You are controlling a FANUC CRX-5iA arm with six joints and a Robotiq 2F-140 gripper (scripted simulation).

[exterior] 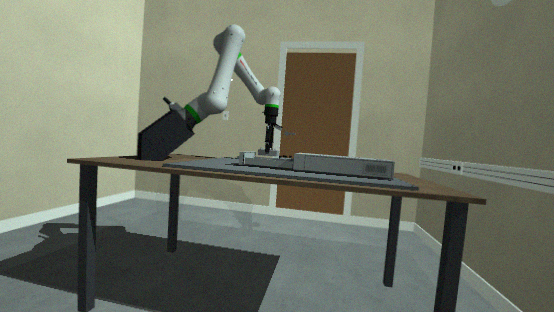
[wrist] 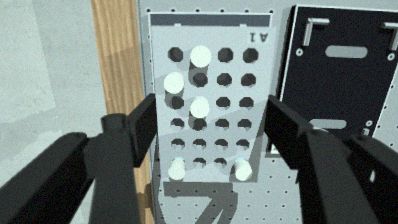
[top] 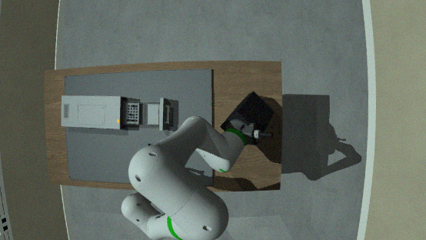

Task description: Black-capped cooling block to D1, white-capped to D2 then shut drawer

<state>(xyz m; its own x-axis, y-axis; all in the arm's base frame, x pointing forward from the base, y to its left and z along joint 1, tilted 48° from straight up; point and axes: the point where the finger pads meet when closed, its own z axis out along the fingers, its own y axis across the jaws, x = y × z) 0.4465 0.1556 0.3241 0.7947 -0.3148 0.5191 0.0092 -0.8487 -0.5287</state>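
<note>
My gripper is now 80 mm above the slot D2. From my hand the other things lie so: drawer: 90 mm ahead, 400 mm to the right, 50 mm below; deck slot D1: 10 mm ahead, 140 mm to the right, 80 mm below; cooler COLD: 280 mm ahead, 400 mm to the right, 50 mm below.
</note>
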